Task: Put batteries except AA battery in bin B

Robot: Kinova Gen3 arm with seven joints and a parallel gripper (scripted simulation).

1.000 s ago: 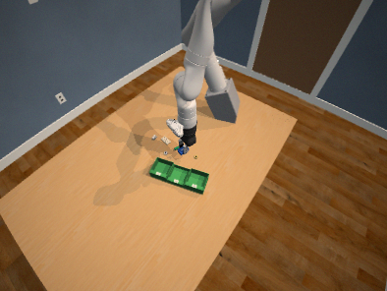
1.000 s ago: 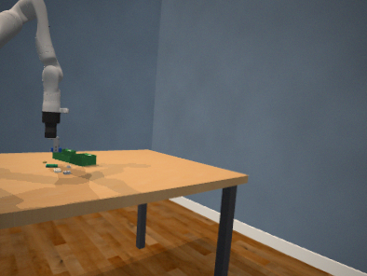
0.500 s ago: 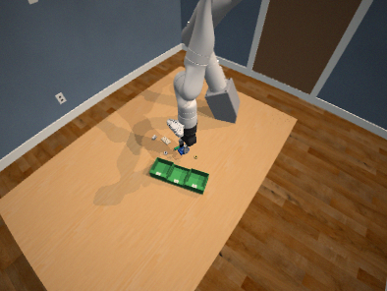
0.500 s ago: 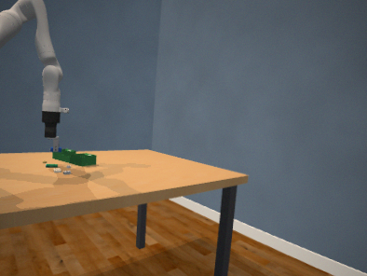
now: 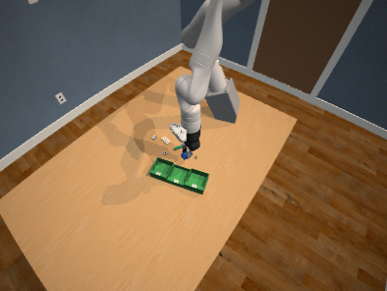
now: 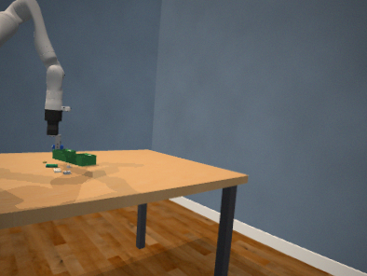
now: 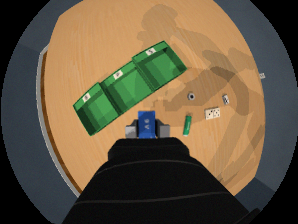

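My hand is 1 cm past the blue battery and 1 cm above it. From my hand the other things lie so: green cylinder battery 5 cm behind, 9 cm to the right, 8 cm below; washer-like part 2 cm ahead, 12 cm to the right, 8 cm below; green three-part bin 8 cm ahead, 2 cm to the left, 7 cm below.
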